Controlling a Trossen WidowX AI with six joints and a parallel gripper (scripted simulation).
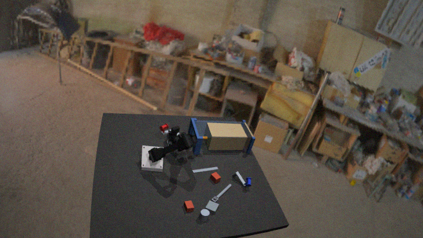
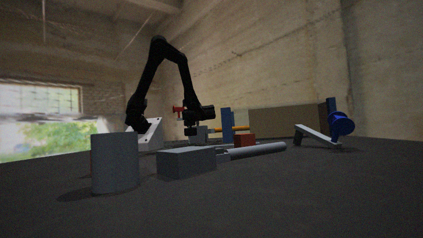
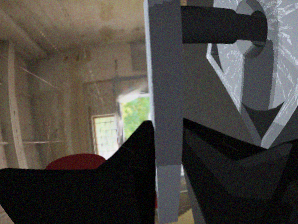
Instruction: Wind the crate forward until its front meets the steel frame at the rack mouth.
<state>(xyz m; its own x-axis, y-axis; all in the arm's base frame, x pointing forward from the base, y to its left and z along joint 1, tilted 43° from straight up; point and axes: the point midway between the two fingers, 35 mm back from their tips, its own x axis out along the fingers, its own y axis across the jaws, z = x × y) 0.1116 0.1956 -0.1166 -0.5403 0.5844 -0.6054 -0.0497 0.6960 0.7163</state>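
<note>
Now: gripper tip 40 mm below the red knob, 40 mm past it and 30 mm to the left of it. Also, from my gripper tip: grey winch 100 mm below, 30 mm ahead, 10 mm to the left; then grey bar 290 mm ahead, 250 mm to the right, 130 mm below; then clear-panelled cubby 450 mm ahead, 80 mm to the left, 20 mm below.
</note>
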